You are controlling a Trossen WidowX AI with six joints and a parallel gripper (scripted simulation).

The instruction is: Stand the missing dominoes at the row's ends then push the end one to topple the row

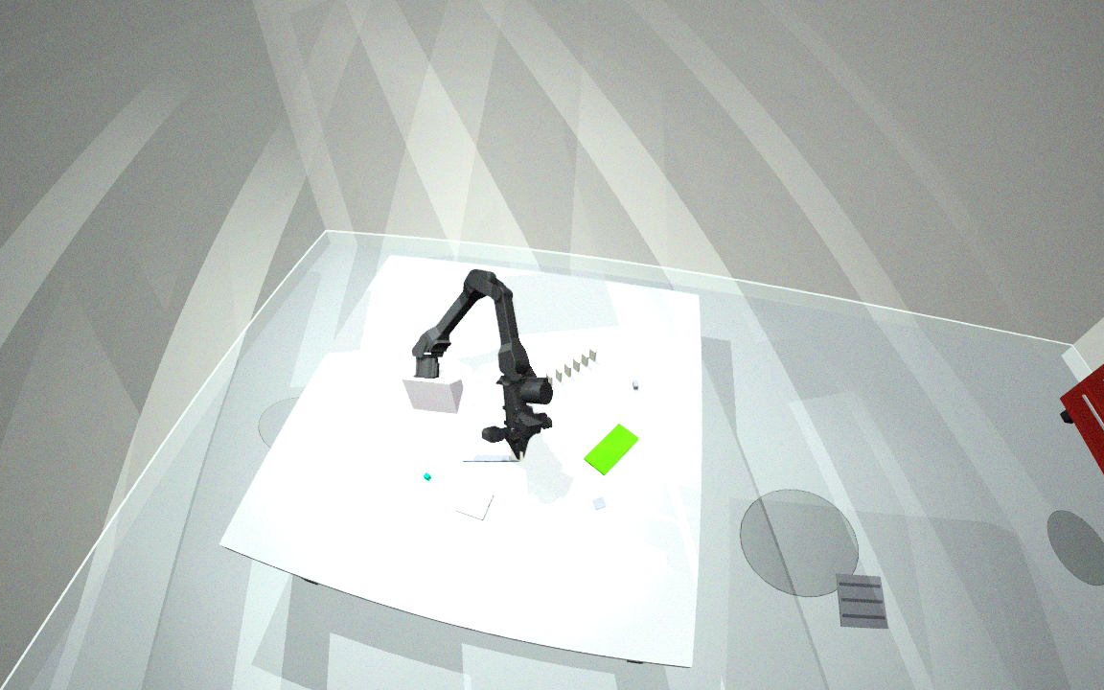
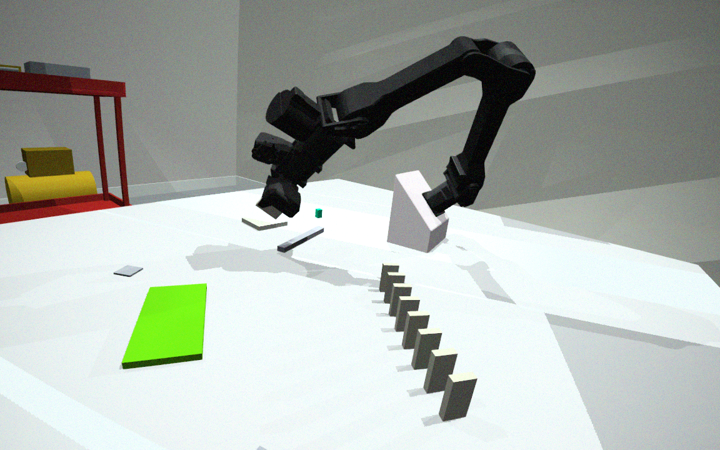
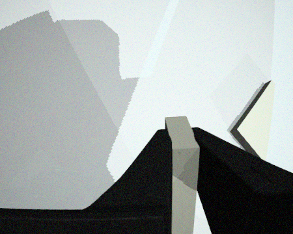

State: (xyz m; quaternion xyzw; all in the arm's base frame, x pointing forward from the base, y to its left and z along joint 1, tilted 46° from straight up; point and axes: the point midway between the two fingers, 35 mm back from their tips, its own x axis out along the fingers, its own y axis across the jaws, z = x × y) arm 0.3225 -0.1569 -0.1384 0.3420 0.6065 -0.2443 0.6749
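Right now my gripper tip is 90 mm past the grey bar, 80 mm above it and 30 mm to the right of it. Also, from my gripper tip: small grey tile: 220 mm ahead, 90 mm below, 70 mm to the right; flat cream tile: 110 mm to the right, 110 mm behind, 80 mm below; teal cube: 260 mm behind, 80 mm below, 60 mm to the right.
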